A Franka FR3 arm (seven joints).
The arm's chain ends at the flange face. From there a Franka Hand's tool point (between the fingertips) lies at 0.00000 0.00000 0.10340 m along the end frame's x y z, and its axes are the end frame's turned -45 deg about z.
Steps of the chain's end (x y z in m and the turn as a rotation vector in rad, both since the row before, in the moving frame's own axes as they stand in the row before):
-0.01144 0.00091 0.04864 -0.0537 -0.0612 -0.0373
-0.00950 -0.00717 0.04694 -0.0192 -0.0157 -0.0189
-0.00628 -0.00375 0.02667 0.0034 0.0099 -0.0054
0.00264 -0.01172 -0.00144 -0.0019 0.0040 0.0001
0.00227 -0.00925 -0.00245 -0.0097 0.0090 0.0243
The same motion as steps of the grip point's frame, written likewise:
-0.01713 -0.00784 0.04830 0.0053 -0.0812 -0.0373
-0.00420 -0.01151 0.04691 -0.0025 -0.0247 -0.0189
-0.00082 -0.00662 0.02666 -0.0046 0.0094 -0.0054
0.01031 -0.00599 -0.00144 -0.0042 0.0015 0.0001
0.00808 -0.00357 -0.00246 -0.0132 -0.0005 0.0243

